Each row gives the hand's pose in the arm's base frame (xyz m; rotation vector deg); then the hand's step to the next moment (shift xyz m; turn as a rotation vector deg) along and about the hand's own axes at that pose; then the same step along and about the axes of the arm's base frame.
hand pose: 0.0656 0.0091 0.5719 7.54 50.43 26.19
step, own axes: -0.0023 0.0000 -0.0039 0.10 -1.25 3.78
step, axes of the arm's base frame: -0.0043 -0.0013 -0.0008 3.37 -0.80 1.96
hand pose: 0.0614 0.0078 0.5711 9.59 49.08 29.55
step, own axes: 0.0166 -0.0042 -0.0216 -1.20 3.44 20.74
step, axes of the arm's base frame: -0.0058 0.0033 -0.0267 13.79 3.67 15.49
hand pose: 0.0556 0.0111 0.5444 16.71 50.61 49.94
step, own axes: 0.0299 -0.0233 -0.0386 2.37 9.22 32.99
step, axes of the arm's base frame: -0.0074 0.0037 -0.0535 21.30 11.49 24.35
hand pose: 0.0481 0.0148 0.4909 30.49 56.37 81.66
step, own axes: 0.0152 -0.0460 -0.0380 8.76 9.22 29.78
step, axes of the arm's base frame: -0.0069 -0.0005 -0.0612 17.85 16.85 21.12
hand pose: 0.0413 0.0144 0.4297 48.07 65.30 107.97
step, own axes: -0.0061 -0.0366 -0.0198 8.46 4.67 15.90
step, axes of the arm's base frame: -0.0035 -0.0021 -0.0419 7.74 12.33 11.59
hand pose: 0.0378 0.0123 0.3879 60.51 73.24 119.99
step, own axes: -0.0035 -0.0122 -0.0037 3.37 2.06 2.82
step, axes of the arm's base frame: -0.0009 0.0011 -0.0131 0.26 2.96 3.84
